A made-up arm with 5 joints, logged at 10 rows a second.
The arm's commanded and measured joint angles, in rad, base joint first. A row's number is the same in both.
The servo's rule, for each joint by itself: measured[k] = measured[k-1] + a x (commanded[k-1-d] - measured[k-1]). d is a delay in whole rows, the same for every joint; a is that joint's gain. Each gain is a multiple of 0.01, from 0.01 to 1. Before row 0 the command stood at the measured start. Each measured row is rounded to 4 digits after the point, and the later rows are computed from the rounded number. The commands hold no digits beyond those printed.
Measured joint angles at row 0:
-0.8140, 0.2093, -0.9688, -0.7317, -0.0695
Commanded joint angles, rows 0 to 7:
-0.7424, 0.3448, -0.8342, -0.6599, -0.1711
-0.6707, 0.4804, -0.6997, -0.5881, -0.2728
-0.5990, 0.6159, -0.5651, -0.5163, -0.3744
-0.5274, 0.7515, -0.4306, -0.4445, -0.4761
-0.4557, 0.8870, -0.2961, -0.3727, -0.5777
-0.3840, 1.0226, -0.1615, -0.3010, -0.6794
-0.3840, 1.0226, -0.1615, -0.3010, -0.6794
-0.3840, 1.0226, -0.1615, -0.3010, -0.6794
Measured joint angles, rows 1 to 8:
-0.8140, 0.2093, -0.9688, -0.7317, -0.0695
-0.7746, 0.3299, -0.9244, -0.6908, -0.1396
-0.7175, 0.4638, -0.8502, -0.6323, -0.2315
-0.6523, 0.5992, -0.7561, -0.5662, -0.3301
-0.5836, 0.7347, -0.6487, -0.4968, -0.4308
-0.5133, 0.8702, -0.5323, -0.4261, -0.5322
-0.4422, 1.0058, -0.4099, -0.3548, -0.6338
-0.4102, 1.0208, -0.3279, -0.3241, -0.6653
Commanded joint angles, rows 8 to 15:
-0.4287, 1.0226, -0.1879, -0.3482, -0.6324
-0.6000, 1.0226, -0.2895, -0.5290, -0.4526
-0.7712, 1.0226, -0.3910, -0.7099, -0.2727
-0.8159, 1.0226, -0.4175, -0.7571, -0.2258
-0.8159, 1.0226, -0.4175, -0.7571, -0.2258
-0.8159, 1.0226, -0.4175, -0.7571, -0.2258
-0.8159, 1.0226, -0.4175, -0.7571, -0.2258
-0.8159, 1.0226, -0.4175, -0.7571, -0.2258
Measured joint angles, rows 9 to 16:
-0.3958, 1.0224, -0.2730, -0.3109, -0.6750
-0.4139, 1.0226, -0.2449, -0.3322, -0.6456
-0.5163, 1.0226, -0.2596, -0.4444, -0.5124
-0.6565, 1.0226, -0.3030, -0.5957, -0.3470
-0.7442, 1.0226, -0.3408, -0.6877, -0.2634
-0.7836, 1.0226, -0.3661, -0.7273, -0.2375
-0.8014, 1.0226, -0.3831, -0.7443, -0.2294
-0.8094, 1.0226, -0.3945, -0.7516, -0.2269

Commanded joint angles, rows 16 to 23:
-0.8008, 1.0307, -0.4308, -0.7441, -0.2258
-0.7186, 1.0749, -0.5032, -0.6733, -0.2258
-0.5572, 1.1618, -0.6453, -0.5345, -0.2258
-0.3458, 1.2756, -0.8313, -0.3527, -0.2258
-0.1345, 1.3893, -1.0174, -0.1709, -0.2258
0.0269, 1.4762, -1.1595, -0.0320, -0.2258
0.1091, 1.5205, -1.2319, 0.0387, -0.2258
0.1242, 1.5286, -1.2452, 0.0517, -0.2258
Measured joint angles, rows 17 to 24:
-0.8130, 1.0226, -0.4021, -0.7547, -0.2261
-0.8063, 1.0298, -0.4116, -0.7487, -0.2259
-0.7581, 1.0699, -0.4418, -0.7057, -0.2258
-0.6476, 1.1517, -0.5090, -0.6081, -0.2258
-0.4816, 1.2620, -0.6154, -0.4625, -0.2258
-0.2907, 1.3753, -0.7481, -0.2963, -0.2258
-0.1160, 1.4651, -0.8839, -0.1456, -0.2258
0.0078, 1.5144, -0.9987, -0.0405, -0.2258

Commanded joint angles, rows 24 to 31:
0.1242, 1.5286, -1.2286, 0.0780, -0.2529
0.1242, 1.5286, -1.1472, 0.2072, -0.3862
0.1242, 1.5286, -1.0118, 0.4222, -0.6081
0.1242, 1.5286, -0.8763, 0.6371, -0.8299
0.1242, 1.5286, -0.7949, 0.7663, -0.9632
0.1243, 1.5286, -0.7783, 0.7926, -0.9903
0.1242, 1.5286, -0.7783, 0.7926, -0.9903
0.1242, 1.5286, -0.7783, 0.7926, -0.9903
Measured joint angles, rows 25 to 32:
0.0718, 1.5270, -1.0800, 0.0121, -0.2258
0.1006, 1.5284, -1.1290, 0.0497, -0.2445
0.1136, 1.5286, -1.1350, 0.1395, -0.3423
0.1194, 1.5286, -1.0943, 0.3006, -0.5257
0.1220, 1.5286, -1.0224, 0.4924, -0.7356
0.1232, 1.5286, -0.9473, 0.6485, -0.8926
0.1238, 1.5286, -0.8915, 0.7306, -0.9600
0.1240, 1.5286, -0.8541, 0.7659, -0.9809

